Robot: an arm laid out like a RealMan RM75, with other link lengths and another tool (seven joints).
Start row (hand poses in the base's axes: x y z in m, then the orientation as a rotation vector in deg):
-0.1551, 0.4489, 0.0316, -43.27, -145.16, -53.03
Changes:
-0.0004, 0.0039, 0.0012, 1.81, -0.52, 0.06
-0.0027, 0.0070, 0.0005, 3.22, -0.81, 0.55
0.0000, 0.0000, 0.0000, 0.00, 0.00, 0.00
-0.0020, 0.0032, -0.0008, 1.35, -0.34, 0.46
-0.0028, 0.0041, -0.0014, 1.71, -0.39, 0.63
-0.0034, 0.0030, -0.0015, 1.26, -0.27, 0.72
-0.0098, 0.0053, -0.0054, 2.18, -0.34, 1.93
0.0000, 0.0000, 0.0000, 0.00, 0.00, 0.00
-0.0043, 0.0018, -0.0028, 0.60, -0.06, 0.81
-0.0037, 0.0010, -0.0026, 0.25, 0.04, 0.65
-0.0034, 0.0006, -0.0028, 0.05, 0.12, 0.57
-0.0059, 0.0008, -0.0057, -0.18, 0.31, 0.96
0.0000, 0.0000, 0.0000, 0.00, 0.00, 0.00
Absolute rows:
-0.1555, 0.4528, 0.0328, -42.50, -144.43, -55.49
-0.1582, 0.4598, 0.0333, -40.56, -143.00, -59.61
-0.1582, 0.4598, 0.0333, -40.56, -143.00, -59.61
-0.1602, 0.4630, 0.0325, -39.44, -142.39, -61.24
-0.1630, 0.4671, 0.0311, -37.97, -141.56, -63.24
-0.1664, 0.4701, 0.0296, -36.55, -140.93, -64.60
-0.1762, 0.4754, 0.0242, -33.27, -139.72, -66.57
-0.1762, 0.4754, 0.0242, -33.27, -139.72, -66.57
-0.1805, 0.4772, 0.0214, -32.03, -139.35, -66.97
-0.1842, 0.4782, 0.0188, -31.14, -139.14, -66.97
-0.1876, 0.4788, 0.0160, -30.45, -139.00, -66.73
-0.1935, 0.4796, 0.0103, -29.43, -138.86, -65.96
-0.1935, 0.4796, 0.0103, -29.43, -138.86, -65.96

